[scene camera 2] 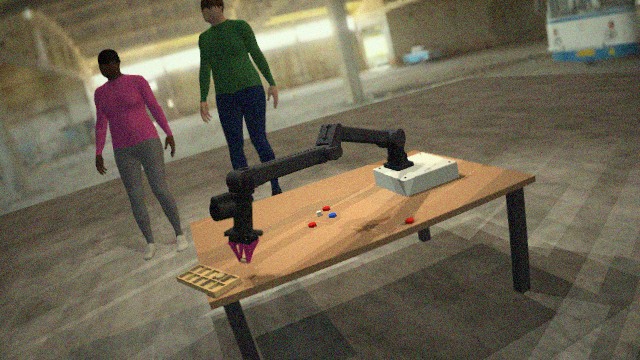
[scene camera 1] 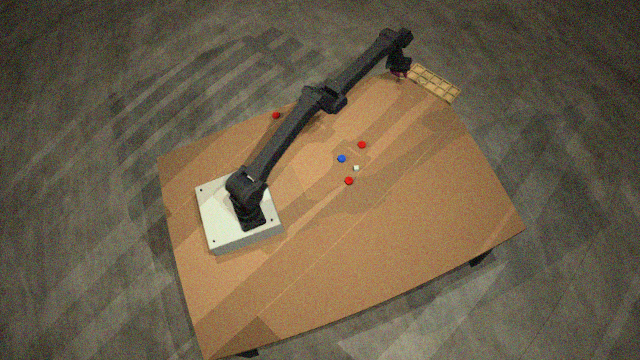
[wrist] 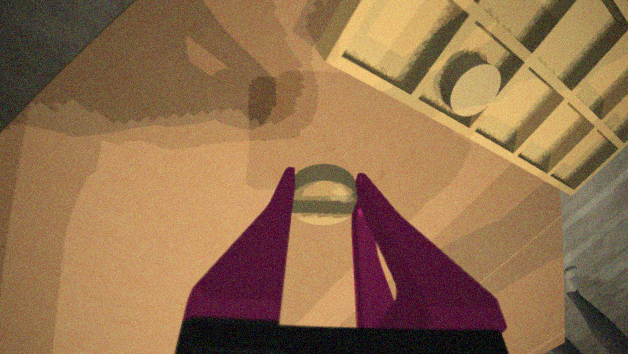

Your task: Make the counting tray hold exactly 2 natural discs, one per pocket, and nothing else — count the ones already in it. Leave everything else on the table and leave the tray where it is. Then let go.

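My gripper (wrist: 324,180) (scene camera 2: 245,260) has magenta fingers and is shut on a pale natural disc (wrist: 324,200). It holds the disc above the table, beside the tray. The counting tray (wrist: 442,114) (scene camera 1: 456,98) (scene camera 2: 199,288) is a wooden grid with two rows of pockets at the table's far corner. In the wrist view a natural disc (wrist: 476,90) sits in a pocket of the near row, second from the left end. Several pockets are cut off by that view's edge. In scene camera 1 the arm hides most of the gripper.
Red discs (scene camera 1: 361,144) (scene camera 1: 349,180), a blue disc (scene camera 1: 341,158) (scene camera 2: 332,215) and a small white cube (scene camera 1: 356,168) (scene camera 2: 319,213) lie mid-table. Another red disc (scene camera 1: 276,115) (scene camera 2: 410,220) lies near the long edge. The arm's white base (scene camera 1: 220,220) (scene camera 2: 430,175) stands at the opposite end.
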